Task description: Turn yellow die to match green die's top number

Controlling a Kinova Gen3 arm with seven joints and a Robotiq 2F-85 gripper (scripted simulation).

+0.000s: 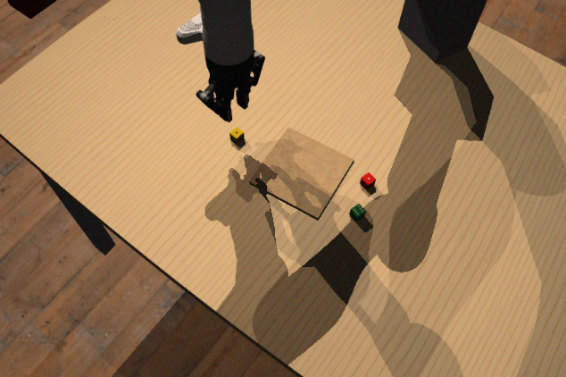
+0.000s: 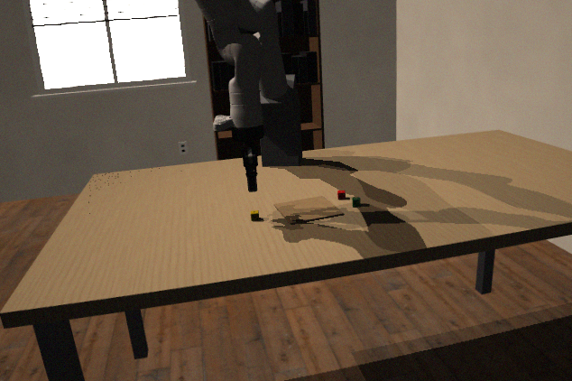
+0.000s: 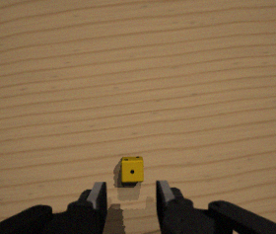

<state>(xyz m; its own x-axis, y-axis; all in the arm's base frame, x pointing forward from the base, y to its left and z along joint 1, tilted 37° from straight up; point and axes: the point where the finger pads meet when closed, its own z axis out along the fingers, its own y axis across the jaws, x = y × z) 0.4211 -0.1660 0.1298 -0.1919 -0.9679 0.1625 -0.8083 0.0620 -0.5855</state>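
My gripper is now 9 cm above the yellow die. Round my hand: red die: 3 cm behind, 25 cm to the left, 9 cm below; then green die: 4 cm ahead, 26 cm to the left, 9 cm below; then brown mat: 14 cm to the left, 10 cm below.
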